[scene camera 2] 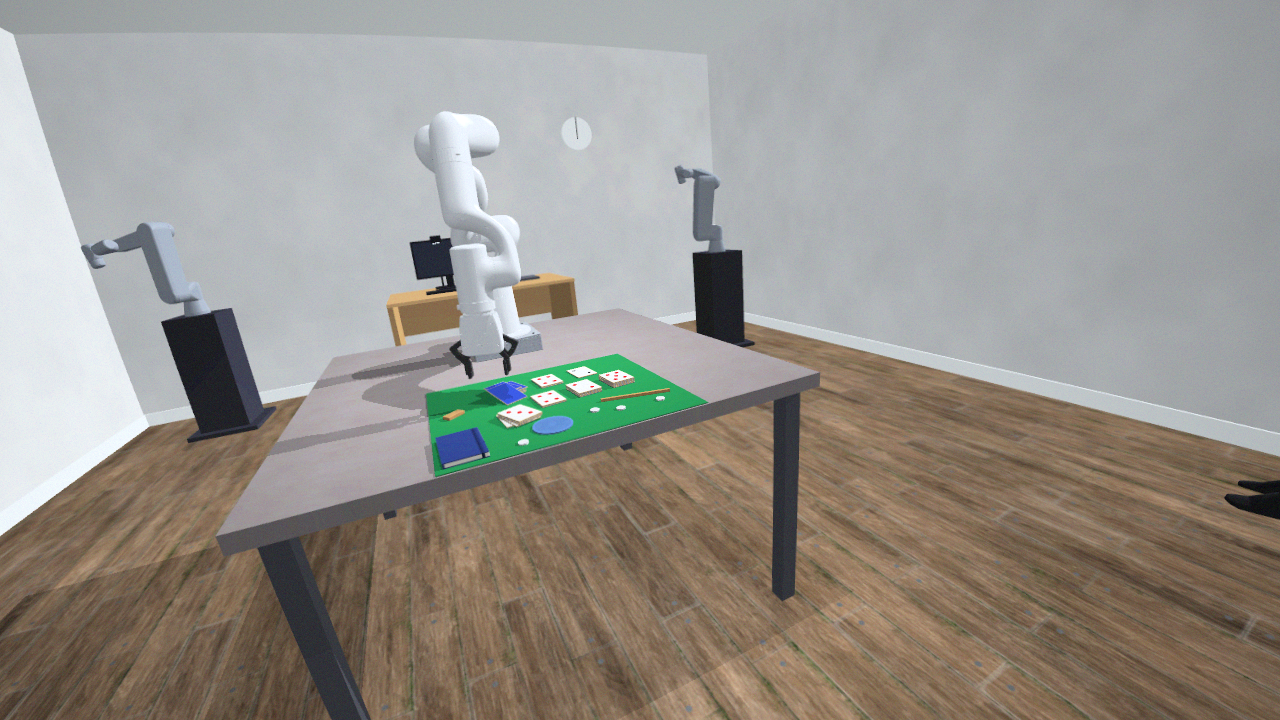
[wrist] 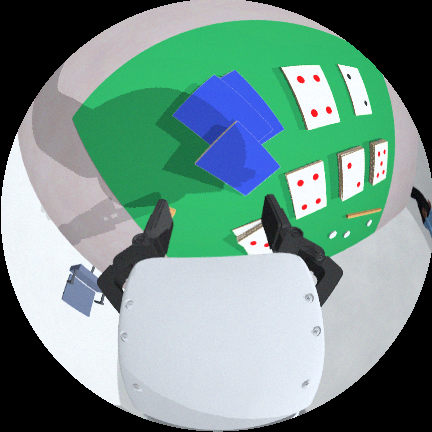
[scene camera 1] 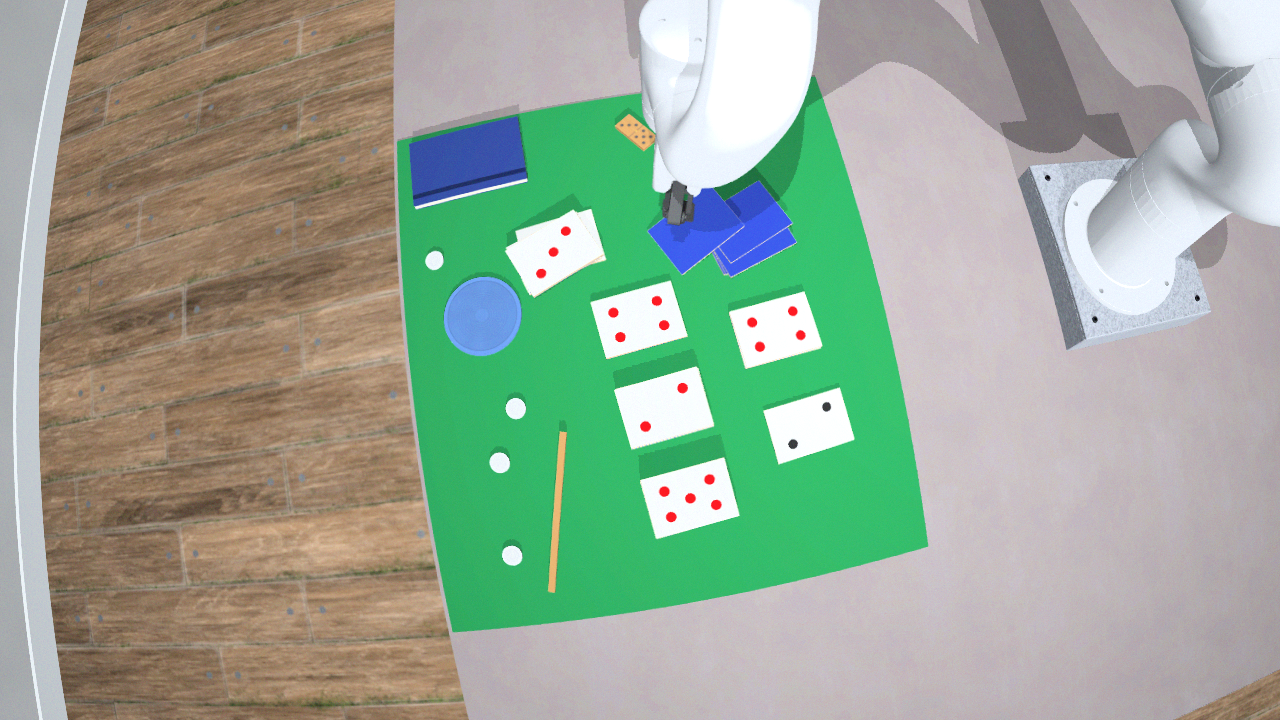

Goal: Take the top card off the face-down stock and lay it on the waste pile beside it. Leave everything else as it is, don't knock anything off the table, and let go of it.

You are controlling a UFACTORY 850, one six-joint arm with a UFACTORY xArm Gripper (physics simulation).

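Note:
The face-down blue cards lie spread on the green mat (scene camera 1: 832, 501). One blue card or packet (scene camera 1: 702, 234) (wrist: 237, 160) lies nearest the waste side and overlaps the other blue cards (scene camera 1: 759, 213) (wrist: 207, 102); the blue group (scene camera 2: 505, 392) is small in scene camera 2. The waste pile (scene camera 1: 554, 253) (scene camera 2: 519, 414) is face up, a red three on top, slightly fanned; the right finger partly hides the waste pile (wrist: 254, 245) in the wrist view. My gripper (scene camera 1: 678, 211) (scene camera 2: 488, 373) (wrist: 215, 208) is open and empty, above the mat by the nearest blue card's outer edge. Its exact height is unclear.
Face-up card piles (scene camera 1: 639, 319) (scene camera 1: 664, 407) (scene camera 1: 775, 329) stand beside the stock. A domino (scene camera 1: 631, 129) (scene camera 2: 453, 414) lies near the gripper. A blue notebook (scene camera 1: 467, 159) (scene camera 2: 460, 447), a blue disc (scene camera 1: 482, 315) (scene camera 2: 552, 425), several white discs and a stick (scene camera 1: 556, 510) (wrist: 363, 213) are farther off.

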